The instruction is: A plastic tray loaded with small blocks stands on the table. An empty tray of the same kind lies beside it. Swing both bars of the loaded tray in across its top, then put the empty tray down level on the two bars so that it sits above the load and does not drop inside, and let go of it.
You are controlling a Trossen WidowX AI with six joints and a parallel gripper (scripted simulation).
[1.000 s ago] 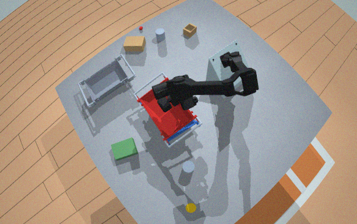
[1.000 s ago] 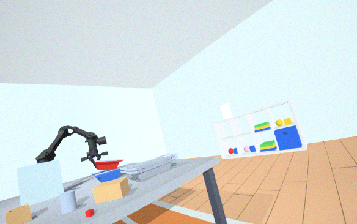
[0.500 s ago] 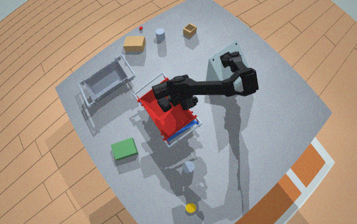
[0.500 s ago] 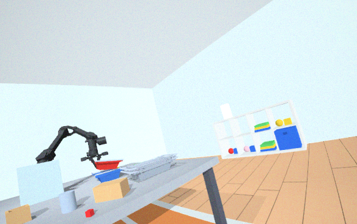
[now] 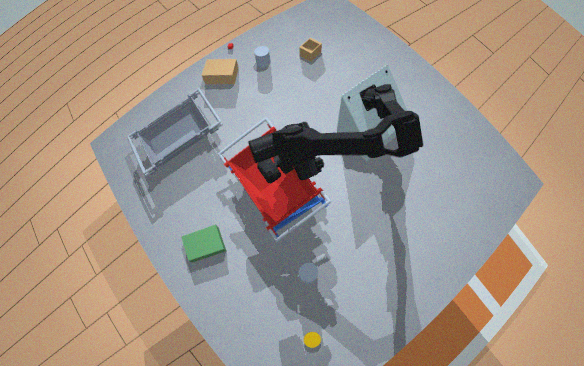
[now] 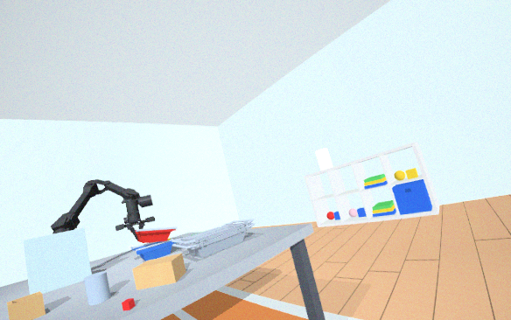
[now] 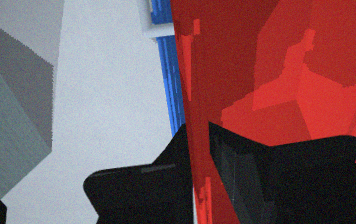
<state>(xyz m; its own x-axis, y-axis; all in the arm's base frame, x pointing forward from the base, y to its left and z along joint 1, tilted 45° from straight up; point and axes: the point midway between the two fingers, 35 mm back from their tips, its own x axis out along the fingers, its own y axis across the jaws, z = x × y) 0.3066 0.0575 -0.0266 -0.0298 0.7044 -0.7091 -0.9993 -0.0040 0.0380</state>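
The red tray is 70 mm ahead of my gripper tip and 20 mm above it. The rest, counted from my gripper tip: yellow disc (250 mm ahead, 440 mm to the left, 90 mm below); green block (350 mm ahead, 10 mm to the left, 80 mm below); small open box (360 mm behind, 390 mm to the right, 80 mm below).
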